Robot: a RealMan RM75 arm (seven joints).
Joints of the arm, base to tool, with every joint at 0 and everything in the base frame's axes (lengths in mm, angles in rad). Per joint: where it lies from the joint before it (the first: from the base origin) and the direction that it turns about. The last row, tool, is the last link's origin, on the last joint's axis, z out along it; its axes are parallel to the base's.
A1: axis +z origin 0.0 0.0 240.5
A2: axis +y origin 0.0 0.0 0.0
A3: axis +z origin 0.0 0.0 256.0
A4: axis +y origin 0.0 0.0 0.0
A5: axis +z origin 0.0 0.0 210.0
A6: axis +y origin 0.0 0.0 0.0
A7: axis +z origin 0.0 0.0 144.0
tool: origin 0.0 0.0 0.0
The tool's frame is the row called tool.
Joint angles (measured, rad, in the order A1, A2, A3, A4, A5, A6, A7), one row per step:
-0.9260, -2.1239, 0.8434, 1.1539, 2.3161, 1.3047, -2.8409
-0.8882, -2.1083, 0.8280, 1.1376, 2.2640, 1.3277, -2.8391
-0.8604, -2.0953, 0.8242, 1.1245, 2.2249, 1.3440, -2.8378
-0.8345, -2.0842, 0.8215, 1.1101, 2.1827, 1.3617, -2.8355
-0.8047, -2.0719, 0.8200, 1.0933, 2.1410, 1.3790, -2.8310
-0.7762, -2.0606, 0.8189, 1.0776, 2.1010, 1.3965, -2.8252
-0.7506, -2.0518, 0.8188, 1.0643, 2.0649, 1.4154, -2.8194
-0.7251, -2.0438, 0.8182, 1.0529, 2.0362, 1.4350, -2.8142
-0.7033, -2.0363, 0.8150, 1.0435, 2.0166, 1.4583, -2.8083
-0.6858, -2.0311, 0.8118, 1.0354, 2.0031, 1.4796, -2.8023
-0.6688, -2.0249, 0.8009, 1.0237, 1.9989, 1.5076, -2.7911
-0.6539, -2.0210, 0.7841, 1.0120, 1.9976, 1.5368, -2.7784
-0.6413, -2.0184, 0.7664, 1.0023, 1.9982, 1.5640, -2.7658
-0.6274, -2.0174, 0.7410, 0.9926, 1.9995, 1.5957, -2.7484
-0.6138, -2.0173, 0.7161, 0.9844, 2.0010, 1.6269, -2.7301
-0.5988, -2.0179, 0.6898, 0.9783, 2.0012, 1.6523, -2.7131
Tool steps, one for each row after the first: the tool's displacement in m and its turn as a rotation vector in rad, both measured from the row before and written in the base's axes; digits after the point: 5 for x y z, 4 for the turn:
-0.01609, -0.00408, 0.00477, -0.0205, -0.0471, 0.0359
-0.01105, -0.00353, 0.00291, -0.0165, -0.0304, 0.0221
-0.00947, -0.00417, 0.00194, -0.0195, -0.0340, 0.0178
-0.01144, -0.00476, 0.00204, -0.0185, -0.0321, 0.0205
-0.01055, -0.00503, 0.00199, -0.0169, -0.0307, 0.0173
-0.00884, -0.00534, 0.00129, -0.0175, -0.0282, 0.0127
-0.00923, -0.00563, 0.00125, -0.0166, -0.0224, 0.0138
-0.00848, -0.00564, 0.00140, -0.0172, -0.0153, 0.0105
-0.00691, -0.00510, 0.00066, -0.0161, -0.0113, 0.0075
-0.00886, -0.00580, 0.00109, -0.0183, -0.0061, 0.0083
-0.00827, -0.00583, 0.00114, -0.0163, -0.0089, 0.0075
-0.00706, -0.00537, 0.00117, -0.0133, -0.0086, 0.0052
-0.00761, -0.00627, 0.00168, -0.0109, -0.0129, 0.0036
-0.00693, -0.00639, 0.00151, -0.0095, -0.0130, 0.0010
-0.00707, -0.00599, 0.00213, -0.0016, -0.0146, 0.0044

